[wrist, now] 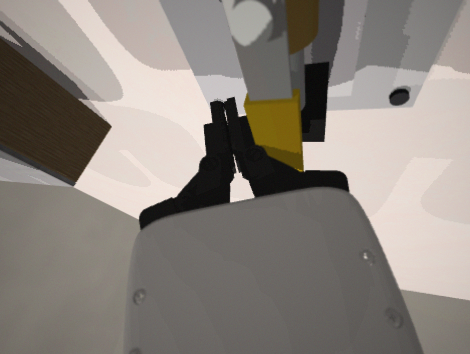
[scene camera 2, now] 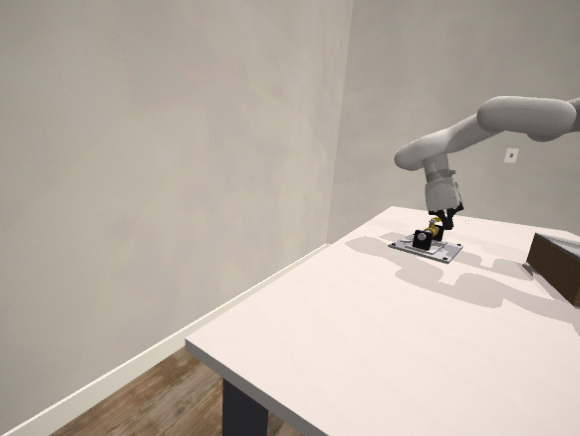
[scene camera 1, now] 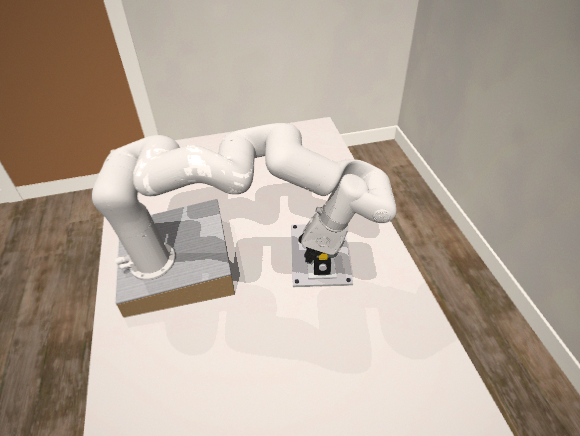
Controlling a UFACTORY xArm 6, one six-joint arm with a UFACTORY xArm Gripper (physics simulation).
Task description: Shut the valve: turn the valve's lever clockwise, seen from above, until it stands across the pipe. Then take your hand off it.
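My gripper [scene camera 1: 308,257] [scene camera 2: 448,227] [wrist: 226,115] is shut and empty. In the wrist view its fingertips are just left of the lever, and the right finger overlaps the yellow grip. Whether they touch cannot be told. The lever's yellow grip [scene camera 1: 323,256] [scene camera 2: 436,219] [wrist: 275,127] follows its grey arm [wrist: 265,70]. The lever runs roughly along the pipe; a small angle is hard to tell. The valve's black end blocks [scene camera 1: 317,271] [scene camera 2: 421,241] [wrist: 318,85] stand on a grey base plate [scene camera 1: 299,265] [scene camera 2: 453,250] [wrist: 367,96]. My hand hides much of the lever in scene camera 1.
The arm's base stands on a grey-topped wooden block [scene camera 1: 180,290] [scene camera 2: 555,265] [wrist: 55,110], left of the valve in scene camera 1. Dark bolts [scene camera 1: 348,280] [wrist: 399,96] sit at the plate's corners. The pale table [scene camera 1: 280,380] [scene camera 2: 350,320] reaches beyond the plate on all sides.
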